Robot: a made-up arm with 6 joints. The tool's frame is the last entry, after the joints. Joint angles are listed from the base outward. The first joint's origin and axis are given. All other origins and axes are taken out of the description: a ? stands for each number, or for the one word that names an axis. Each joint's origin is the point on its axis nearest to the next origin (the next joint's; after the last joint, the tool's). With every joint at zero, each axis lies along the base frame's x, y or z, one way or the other. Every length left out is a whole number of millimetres.
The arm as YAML. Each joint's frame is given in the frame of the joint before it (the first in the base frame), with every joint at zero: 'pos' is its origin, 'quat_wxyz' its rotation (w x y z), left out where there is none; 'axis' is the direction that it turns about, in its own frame. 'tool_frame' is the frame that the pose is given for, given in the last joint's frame.
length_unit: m
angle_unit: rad
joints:
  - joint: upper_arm
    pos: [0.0, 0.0, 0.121]
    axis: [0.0, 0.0, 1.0]
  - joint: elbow
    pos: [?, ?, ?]
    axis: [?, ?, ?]
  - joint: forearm
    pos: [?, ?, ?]
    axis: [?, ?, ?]
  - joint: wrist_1
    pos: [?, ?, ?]
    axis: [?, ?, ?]
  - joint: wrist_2
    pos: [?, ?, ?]
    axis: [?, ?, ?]
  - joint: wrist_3
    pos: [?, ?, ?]
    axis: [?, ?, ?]
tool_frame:
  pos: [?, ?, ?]
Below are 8 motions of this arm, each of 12 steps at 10 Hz.
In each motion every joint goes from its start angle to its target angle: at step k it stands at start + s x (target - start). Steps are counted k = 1, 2, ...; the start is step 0. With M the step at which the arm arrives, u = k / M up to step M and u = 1 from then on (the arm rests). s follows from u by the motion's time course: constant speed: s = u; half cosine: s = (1 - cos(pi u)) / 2; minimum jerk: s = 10 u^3 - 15 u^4 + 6 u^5.
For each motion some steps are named. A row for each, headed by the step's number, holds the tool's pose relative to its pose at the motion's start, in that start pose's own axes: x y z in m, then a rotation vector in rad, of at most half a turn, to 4 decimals.
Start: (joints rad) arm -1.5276 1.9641 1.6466 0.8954 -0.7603 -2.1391
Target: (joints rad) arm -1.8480 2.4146 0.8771 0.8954 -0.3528 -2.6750
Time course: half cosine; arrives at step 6
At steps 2, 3, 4, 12:
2: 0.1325 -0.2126 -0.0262 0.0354 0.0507 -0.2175
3: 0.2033 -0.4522 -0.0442 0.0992 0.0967 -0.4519
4: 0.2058 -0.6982 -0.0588 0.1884 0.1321 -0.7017
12: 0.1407 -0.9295 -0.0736 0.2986 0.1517 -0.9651

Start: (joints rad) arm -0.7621 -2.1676 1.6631 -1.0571 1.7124 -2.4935
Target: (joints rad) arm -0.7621 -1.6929 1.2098 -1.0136 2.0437 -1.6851
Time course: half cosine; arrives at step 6
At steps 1, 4, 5, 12:
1: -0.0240 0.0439 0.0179 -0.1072 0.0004 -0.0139
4: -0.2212 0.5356 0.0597 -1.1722 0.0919 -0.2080
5: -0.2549 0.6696 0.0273 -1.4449 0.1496 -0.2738
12: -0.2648 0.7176 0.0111 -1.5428 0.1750 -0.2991

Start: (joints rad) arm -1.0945 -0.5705 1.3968 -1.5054 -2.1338 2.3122
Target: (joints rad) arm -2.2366 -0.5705 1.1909 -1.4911 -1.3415 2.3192
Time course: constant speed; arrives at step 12
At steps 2, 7, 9, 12:
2: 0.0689 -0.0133 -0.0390 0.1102 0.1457 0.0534
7: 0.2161 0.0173 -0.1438 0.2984 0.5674 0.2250
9: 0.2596 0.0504 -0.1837 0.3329 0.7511 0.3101
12: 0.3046 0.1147 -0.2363 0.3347 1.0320 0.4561

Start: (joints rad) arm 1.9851 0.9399 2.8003 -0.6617 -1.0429 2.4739
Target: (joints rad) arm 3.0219 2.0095 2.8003 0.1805 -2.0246 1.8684
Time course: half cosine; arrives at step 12
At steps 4, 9, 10, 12:
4: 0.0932 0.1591 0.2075 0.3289 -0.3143 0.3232
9: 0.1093 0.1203 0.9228 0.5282 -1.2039 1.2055
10: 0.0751 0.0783 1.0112 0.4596 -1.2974 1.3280
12: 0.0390 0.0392 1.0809 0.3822 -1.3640 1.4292

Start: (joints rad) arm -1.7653 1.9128 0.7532 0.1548 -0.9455 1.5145
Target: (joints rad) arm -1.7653 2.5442 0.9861 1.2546 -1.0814 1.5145
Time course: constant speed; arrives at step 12
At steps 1, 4, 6, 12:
1: 0.0362 0.0002 0.0065 -0.0586 0.0731 0.0398
4: 0.1465 0.0110 0.0317 -0.2441 0.2858 0.1550
6: 0.2210 0.0276 0.0528 -0.3758 0.4220 0.2262
12: 0.4427 0.1293 0.1320 -0.8076 0.8038 0.3960

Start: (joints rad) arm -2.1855 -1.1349 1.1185 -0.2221 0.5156 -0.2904
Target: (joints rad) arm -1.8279 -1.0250 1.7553 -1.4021 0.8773 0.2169
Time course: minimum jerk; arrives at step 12
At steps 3, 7, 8, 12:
3: 0.0087 -0.0204 0.0196 0.0728 -0.1149 -0.0552
7: 0.0394 -0.1161 0.1318 0.4621 -0.6617 -0.4174
8: 0.0426 -0.1368 0.1645 0.5671 -0.7704 -0.5192
12: 0.0423 -0.1666 0.2199 0.7404 -0.9071 -0.6759

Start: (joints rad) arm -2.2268 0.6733 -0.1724 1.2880 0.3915 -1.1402
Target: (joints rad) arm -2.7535 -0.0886 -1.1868 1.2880 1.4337 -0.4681
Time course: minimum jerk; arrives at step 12
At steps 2, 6, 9, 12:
2: -0.0195 -0.0071 -0.0076 -0.0089 -0.0105 0.0201
6: -0.2620 -0.0348 -0.1478 -0.1213 -0.2397 0.2336
9: -0.4194 0.0345 -0.3073 -0.2214 -0.5507 0.3065
12: -0.4486 0.0645 -0.3516 -0.2496 -0.6447 0.3040

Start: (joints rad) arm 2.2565 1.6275 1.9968 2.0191 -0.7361 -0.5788
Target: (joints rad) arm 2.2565 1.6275 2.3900 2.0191 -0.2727 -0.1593
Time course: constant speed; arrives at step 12
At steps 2, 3, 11, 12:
2: 0.0052 -0.0370 0.0041 -0.0320 -0.0652 -0.0135
3: 0.0071 -0.0557 0.0056 -0.0492 -0.0979 -0.0229
11: 0.0046 -0.2056 0.0042 -0.2170 -0.3518 -0.1613
12: 0.0021 -0.2242 0.0023 -0.2416 -0.3813 -0.1863

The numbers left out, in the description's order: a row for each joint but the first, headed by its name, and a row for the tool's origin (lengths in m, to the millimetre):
elbow: xyz 0.0 0.0 0.0, axis 0.0 1.0 0.0
forearm: xyz 0.0 0.0 0.556, axis 0.0 -1.0 0.0
wrist_1: xyz 0.566 0.0 0.0, axis -1.0 0.0 0.0
wrist_2: xyz 0.0 -0.105 0.0, axis 0.0 -1.0 0.0
wrist_3: xyz 0.0 0.0 0.0, axis -1.0 0.0 0.0
tool: xyz 0.0 0.0 0.0

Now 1 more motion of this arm.
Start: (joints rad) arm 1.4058 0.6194 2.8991 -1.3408 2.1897 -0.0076
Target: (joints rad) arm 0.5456 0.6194 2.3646 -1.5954 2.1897 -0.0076
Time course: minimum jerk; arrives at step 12
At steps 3, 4, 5, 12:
3: -0.0006 -0.0299 0.0070 -0.0093 0.0671 0.0587
4: 0.0040 -0.0609 0.0123 -0.0189 0.1309 0.1231
5: 0.0175 -0.1004 0.0156 -0.0306 0.2049 0.2116
12: 0.1758 -0.2375 -0.0504 -0.0560 0.4206 0.6999

